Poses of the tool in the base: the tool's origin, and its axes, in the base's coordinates. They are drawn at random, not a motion.
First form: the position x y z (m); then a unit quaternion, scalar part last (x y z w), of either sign.
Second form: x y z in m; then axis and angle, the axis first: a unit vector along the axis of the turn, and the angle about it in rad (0 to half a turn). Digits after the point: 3 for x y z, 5 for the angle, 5 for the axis.
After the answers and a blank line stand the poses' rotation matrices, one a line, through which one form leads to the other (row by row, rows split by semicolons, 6 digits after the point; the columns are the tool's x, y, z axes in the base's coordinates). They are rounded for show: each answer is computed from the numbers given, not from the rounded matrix.
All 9 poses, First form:
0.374, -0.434, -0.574, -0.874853, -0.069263, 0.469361, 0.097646
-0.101, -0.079, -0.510, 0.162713, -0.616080, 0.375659, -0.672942
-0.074, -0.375, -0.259, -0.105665, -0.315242, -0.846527, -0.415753
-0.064, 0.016, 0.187, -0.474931, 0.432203, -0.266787, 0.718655
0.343, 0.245, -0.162, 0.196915, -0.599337, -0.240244, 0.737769
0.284, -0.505, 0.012, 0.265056, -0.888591, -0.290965, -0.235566
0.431, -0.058, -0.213, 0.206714, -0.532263, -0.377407, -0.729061
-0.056, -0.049, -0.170, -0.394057, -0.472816, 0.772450, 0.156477
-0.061, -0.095, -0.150, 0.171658, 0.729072, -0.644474, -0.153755
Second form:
0.374, -0.434, -0.574, -0.87905, -0.06960, 0.47161, 2.94599
-0.101, -0.079, -0.510, -0.21997, 0.83288, -0.50786, 1.66524
-0.074, -0.375, -0.259, 0.11618, 0.34662, 0.93078, 2.28405
-0.064, 0.016, 0.187, -0.68299, 0.62155, -0.38366, 1.53786
0.343, 0.245, -0.162, 0.29170, -0.88784, -0.35589, 1.48207
0.284, -0.505, 0.012, -0.27273, 0.91432, 0.29939, 2.66599
0.431, -0.058, -0.213, -0.30202, 0.77765, 0.55140, 1.50770
-0.056, -0.049, -0.170, -0.39897, -0.47871, 0.78208, 2.82735
-0.061, -0.095, -0.150, -0.17372, -0.73785, 0.65223, 2.83286

0.549806 0.029527 -0.834771; 0.212852 -0.971336 0.105833; -0.807718 -0.235871 -0.540331
-0.041348 0.305105 0.951421; -0.706081 0.664810 -0.243879; -0.706923 -0.681864 0.187940
-0.631969 -0.637271 0.441022; 0.770512 -0.455544 0.445860; -0.083229 0.621582 0.778915
0.484050 -0.027078 0.874621; -0.793989 0.406530 0.452011; -0.367799 -0.913236 0.175282
0.166156 0.118452 -0.978959; -0.590526 0.807015 -0.002581; 0.789729 0.578529 0.204040
-0.748508 -0.608135 0.264399; -0.333970 0.690170 0.641974; -0.572887 0.392221 -0.719696
0.148521 -0.770357 0.620073; 0.330253 0.629667 0.703173; -0.932134 0.100345 0.347931
-0.640468 0.130892 -0.756748; 0.614374 -0.503920 -0.607132; -0.460809 -0.853775 0.242328
-0.893786 0.052120 -0.445455; 0.448484 0.110373 -0.886950; 0.002939 -0.992523 -0.122025

